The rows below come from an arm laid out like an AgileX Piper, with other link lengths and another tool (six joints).
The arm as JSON. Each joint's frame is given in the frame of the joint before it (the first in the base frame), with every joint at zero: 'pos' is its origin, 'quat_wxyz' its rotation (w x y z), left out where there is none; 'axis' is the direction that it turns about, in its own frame. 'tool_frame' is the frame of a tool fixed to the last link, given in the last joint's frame.
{
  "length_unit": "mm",
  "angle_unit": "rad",
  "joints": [
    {
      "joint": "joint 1",
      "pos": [
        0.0,
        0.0,
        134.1
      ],
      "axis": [
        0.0,
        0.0,
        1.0
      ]
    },
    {
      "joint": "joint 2",
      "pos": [
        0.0,
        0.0,
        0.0
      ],
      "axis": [
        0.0,
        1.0,
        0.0
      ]
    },
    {
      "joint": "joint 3",
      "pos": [
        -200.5,
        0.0,
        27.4
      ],
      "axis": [
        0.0,
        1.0,
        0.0
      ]
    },
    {
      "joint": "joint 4",
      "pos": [
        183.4,
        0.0,
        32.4
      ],
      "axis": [
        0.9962,
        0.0,
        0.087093
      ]
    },
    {
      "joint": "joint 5",
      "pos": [
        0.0,
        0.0,
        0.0
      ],
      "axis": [
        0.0,
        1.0,
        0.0
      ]
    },
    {
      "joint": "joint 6",
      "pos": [
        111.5,
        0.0,
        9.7
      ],
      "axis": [
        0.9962,
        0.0,
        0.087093
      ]
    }
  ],
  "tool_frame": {
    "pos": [
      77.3,
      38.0,
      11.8
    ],
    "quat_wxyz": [
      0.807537,
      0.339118,
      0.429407,
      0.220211
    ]
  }
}
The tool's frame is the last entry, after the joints.
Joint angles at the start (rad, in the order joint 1, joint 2, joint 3, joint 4, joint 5, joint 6):
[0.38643, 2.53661, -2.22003, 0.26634, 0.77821, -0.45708]
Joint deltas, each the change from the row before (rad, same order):
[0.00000, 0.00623, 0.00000, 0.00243, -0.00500, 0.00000]
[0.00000, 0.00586, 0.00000, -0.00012, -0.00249, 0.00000]
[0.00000, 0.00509, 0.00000, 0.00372, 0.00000, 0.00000]
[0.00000, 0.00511, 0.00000, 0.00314, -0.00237, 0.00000]
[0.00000, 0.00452, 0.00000, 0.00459, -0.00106, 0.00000]
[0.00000, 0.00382, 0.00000, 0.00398, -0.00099, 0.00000]
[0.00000, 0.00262, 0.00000, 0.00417, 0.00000, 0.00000]
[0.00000, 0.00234, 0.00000, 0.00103, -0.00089, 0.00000]
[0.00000, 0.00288, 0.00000, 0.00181, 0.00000, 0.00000]
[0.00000, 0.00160, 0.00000, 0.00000, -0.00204, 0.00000]
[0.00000, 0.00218, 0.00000, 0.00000, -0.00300, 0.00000]
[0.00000, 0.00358, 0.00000, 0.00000, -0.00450, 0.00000]
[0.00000, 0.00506, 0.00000, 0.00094, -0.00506, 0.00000]
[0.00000, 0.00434, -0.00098, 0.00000, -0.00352, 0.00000]
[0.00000, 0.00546, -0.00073, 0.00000, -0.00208, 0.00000]
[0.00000, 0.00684, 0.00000, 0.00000, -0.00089, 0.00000]
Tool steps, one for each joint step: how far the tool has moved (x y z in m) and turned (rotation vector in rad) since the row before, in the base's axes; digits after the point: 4 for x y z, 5 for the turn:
[0.0002, 0.0003, -0.0023, 0.00138, 0.00208, -0.00185]
[-0.0001, -0.0001, -0.0025, -0.00156, 0.00310, -0.00061]
[-0.0006, 0.0003, -0.0021, 0.00143, 0.00608, -0.00090]
[-0.0002, 0.0003, -0.0019, 0.00161, 0.00371, -0.00140]
[-0.0004, 0.0004, -0.0017, 0.00273, 0.00489, -0.00143]
[-0.0003, 0.0004, -0.0014, 0.00242, 0.00408, -0.00128]
[-0.0004, 0.0004, -0.0009, 0.00274, 0.00395, -0.00108]
[-0.0001, 0.0001, -0.0009, 0.00030, 0.00173, -0.00051]
[-0.0003, 0.0001, -0.0012, 0.00053, 0.00333, -0.00048]
[0.0002, 0.0000, -0.0006, -0.00001, -0.00039, -0.00056]
[0.0003, 0.0000, -0.0008, 0.00005, -0.00073, -0.00083]
[0.0004, 0.0000, -0.0013, -0.00005, -0.00081, -0.00124]
[0.0003, 0.0001, -0.0018, 0.00039, 0.00039, -0.00166]
[0.0003, 0.0000, -0.0014, -0.00026, -0.00012, -0.00097]
[-0.0001, -0.0001, -0.0021, -0.00119, 0.00247, -0.00057]
[-0.0006, -0.0003, -0.0031, -0.00232, 0.00552, -0.00025]

